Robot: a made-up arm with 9 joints. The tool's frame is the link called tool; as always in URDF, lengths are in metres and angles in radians. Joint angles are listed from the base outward. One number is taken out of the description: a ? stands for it. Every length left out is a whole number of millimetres.
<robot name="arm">
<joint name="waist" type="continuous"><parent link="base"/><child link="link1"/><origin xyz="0 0.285 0.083" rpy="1.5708 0 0"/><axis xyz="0 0 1"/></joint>
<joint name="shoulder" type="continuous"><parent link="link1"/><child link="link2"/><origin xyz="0.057 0.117 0" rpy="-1.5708 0 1.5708"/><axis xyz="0 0 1"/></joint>
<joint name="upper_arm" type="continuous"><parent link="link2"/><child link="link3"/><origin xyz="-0.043 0.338 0" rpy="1.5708 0 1.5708"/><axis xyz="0 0 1"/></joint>
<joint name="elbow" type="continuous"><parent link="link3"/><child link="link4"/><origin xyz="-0.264 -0.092 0" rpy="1.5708 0 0"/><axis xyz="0 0 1"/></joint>
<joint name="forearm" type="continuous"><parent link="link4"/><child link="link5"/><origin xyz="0.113 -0.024 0" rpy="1.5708 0 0"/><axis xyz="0 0 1"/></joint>
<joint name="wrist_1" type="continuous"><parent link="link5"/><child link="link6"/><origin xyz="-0.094 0.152 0" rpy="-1.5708 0 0"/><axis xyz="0 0 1"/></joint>
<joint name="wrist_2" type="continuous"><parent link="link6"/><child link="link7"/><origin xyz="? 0.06 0" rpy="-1.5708 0 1.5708"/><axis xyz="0 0 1"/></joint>
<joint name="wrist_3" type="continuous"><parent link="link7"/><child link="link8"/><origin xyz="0.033 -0.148 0" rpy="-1.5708 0 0"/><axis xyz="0 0 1"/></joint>
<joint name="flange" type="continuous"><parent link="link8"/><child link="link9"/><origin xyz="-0.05 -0.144 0" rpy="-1.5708 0 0"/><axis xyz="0 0 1"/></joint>
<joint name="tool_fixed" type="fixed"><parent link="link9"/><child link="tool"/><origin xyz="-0.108 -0.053 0" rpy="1.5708 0 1.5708"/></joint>
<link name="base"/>
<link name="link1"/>
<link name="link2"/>
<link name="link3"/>
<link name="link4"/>
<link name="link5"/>
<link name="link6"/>
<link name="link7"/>
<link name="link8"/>
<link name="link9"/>
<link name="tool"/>
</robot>
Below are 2 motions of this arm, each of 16 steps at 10 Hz.
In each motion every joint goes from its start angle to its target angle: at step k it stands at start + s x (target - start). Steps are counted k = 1, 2, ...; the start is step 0. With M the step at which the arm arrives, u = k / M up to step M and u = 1 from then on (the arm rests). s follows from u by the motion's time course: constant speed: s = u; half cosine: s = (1 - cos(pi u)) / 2; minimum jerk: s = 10 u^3 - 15 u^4 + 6 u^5.
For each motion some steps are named. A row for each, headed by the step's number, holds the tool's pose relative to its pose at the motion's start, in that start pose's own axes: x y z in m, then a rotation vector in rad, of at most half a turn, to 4 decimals.
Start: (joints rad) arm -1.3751 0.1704 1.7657 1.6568 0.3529 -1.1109 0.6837 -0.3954 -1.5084
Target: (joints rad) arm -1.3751 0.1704 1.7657 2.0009 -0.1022 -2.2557 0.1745 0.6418 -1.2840
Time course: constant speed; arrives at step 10
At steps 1, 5, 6, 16:
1: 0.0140 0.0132 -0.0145 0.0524 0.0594 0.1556
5: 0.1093 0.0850 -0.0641 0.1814 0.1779 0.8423
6: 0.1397 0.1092 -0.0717 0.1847 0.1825 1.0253
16: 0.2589 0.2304 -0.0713 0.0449 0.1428 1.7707

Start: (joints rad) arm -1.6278 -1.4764 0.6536 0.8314 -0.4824 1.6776 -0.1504 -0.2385 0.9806
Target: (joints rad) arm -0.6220 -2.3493 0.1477 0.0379 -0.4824 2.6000 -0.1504 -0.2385 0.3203
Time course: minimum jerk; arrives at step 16
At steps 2, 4, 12, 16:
2: 0.0109 -0.0064 -0.0051 0.0095 0.0013 0.0087
4: 0.0680 -0.0391 -0.0366 0.0652 0.0048 0.0570
12: 0.3926 -0.1271 -0.4550 0.9059 -0.2743 0.4268
16: 0.4094 -0.1124 -0.5034 1.0584 -0.3510 0.4424

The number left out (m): -0.081
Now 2 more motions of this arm.
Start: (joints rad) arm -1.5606 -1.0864 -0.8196 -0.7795 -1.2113 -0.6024 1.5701 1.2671 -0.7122
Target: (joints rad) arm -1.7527 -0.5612 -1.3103 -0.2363 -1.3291 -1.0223 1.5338 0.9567 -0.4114
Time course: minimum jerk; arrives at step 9
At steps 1, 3, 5, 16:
1: 0.0002 -0.0004 0.0007 0.0012 0.0029 0.0047
3: 0.0074 -0.0068 0.0118 0.0192 0.0466 0.0915
5: 0.0441 -0.0128 0.0297 0.0461 0.0991 0.3018
16: 0.1058 0.0044 0.0469 0.0685 0.1060 0.5627

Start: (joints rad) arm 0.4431 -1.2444 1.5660 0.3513 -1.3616 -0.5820 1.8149 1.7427 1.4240
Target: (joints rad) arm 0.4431 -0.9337 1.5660 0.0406 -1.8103 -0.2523 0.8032 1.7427 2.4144
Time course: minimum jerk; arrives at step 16
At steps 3, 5, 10, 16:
3: -0.0078 0.0001 0.0028 -0.0572 0.0700 0.0244
5: -0.0270 0.0036 0.0111 -0.2162 0.2555 0.0837
10: -0.0965 0.0752 0.0304 -0.9652 0.9273 0.2288
16: -0.1502 0.1366 0.0126 -1.3981 1.1529 0.2413

